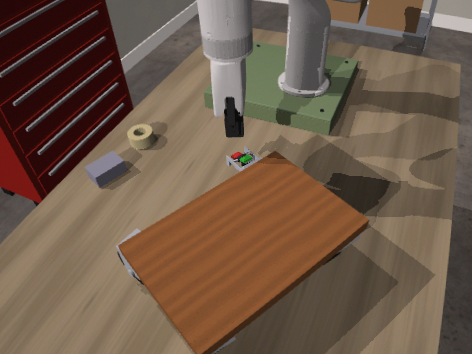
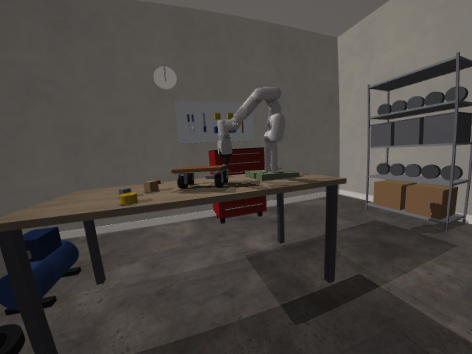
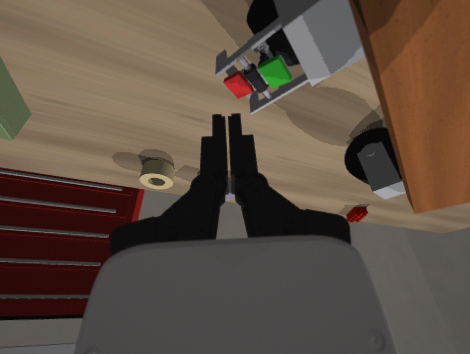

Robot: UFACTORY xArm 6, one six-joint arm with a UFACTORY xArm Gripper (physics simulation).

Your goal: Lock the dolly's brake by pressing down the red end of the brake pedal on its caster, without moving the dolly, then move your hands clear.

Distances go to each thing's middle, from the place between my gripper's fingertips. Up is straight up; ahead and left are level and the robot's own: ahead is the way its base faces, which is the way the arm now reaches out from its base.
I see my gripper 19 cm short of the dolly [image 1: 214,265], 7 cm above it and 5 cm to the right of it. Round my hand: grey block [image 1: 110,166]: 28 cm to the right, 11 cm below, 5 cm ahead.
